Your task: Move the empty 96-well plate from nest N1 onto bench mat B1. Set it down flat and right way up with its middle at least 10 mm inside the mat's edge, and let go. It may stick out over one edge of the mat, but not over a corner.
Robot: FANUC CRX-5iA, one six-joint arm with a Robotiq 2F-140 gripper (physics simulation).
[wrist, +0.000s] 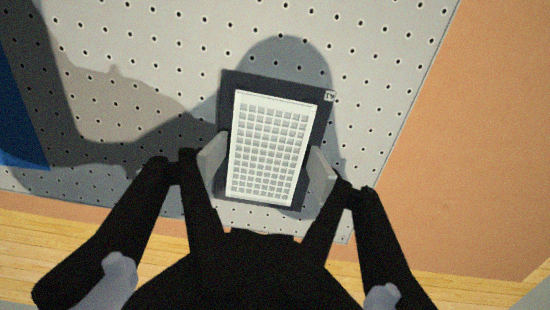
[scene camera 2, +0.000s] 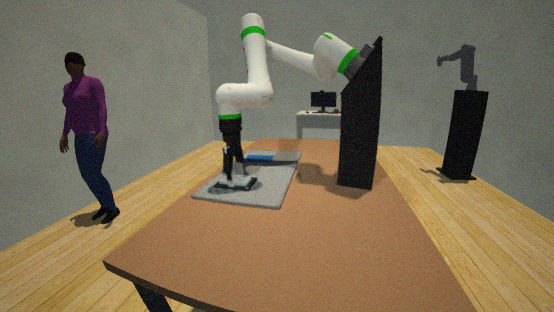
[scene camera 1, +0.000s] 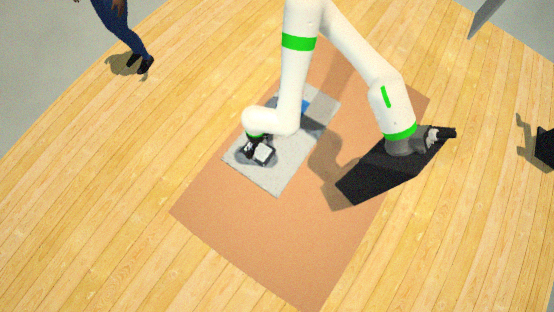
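Where they show: gripper, fingertip midpoint: (wrist: 268, 150) (scene camera 2: 236, 181) (scene camera 1: 258, 150); arm's base at its link origin: (scene camera 2: 361, 72) (scene camera 1: 404, 143).
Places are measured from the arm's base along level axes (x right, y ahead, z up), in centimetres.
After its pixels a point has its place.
The white 96-well plate (scene camera 1: 263, 152) {x -17.2, y 52.1, z -46.6 cm} (scene camera 2: 243, 181) {x -19.4, y 50.8, z -46.0 cm} (wrist: 270, 150) {x -17.9, y 54.5, z -45.6 cm} lies flat and right way up in a dark nest (wrist: 275, 88) {x -17.5, y 48.1, z -47.0 cm} near one corner of the perforated grey board. A small white tag, too blurred to read surely, is on the nest's corner. My gripper (wrist: 268, 150) {x -17.7, y 55.1, z -47.0 cm} (scene camera 2: 235, 176) {x -17.7, y 55.1, z -47.0 cm} is open, pointing down, with one grey finger pad beside each long side of the plate; gaps show between pads and plate. In scene camera 1 the arm and fingers partly hide the plate. A blue mat (scene camera 1: 304, 106) {x 20.8, y 48.2, z -48.0 cm} (scene camera 2: 259, 158) {x 18.2, y 54.3, z -48.0 cm} (wrist: 17, 115) {x 13.2, y 55.6, z -48.0 cm} lies on the board, partly hidden or cut off.
The grey board (scene camera 1: 277, 182) {x -26.7, y 37.0, z -48.2 cm} (scene camera 2: 275, 187) {x -18.7, y 37.0, z -48.2 cm} (wrist: 382, 90) {x -29.1, y 46.6, z -48.2 cm} lies on the brown table (scene camera 1: 250, 245) {x -61.2, y 31.0, z -49.5 cm} (scene camera 2: 280, 250) {x -54.0, y 28.6, z -49.5 cm} (wrist: 475, 150) {x -45.3, y 51.8, z -49.5 cm}. The arm's black pedestal (scene camera 1: 380, 170) {x -13.2, y 3.4, z -2.9 cm} (scene camera 2: 360, 120) {x -13.3, y 3.0, z -20.3 cm} stands to the right. A person (scene camera 1: 117, 22) (scene camera 2: 87, 110) stands on the floor left of the table.
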